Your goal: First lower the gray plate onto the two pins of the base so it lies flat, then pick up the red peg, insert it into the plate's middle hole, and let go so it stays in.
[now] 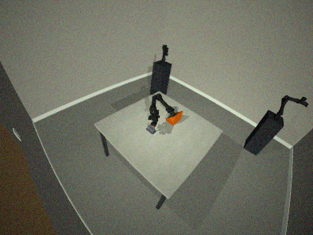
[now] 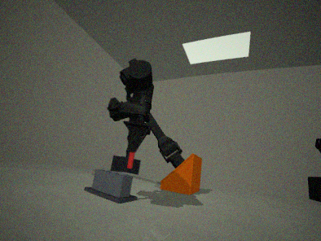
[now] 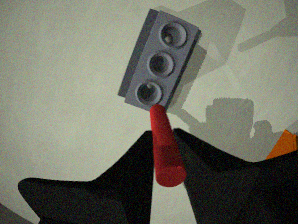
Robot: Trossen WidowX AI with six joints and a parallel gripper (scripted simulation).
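The gray plate lies 7 cm below my gripper tip, 4 cm to the right of it and 1 cm ahead of it. From my gripper tip the other things lie so: red peg: right at my gripper tip; dark base: 11 cm below, 4 cm to the right, 1 cm ahead.
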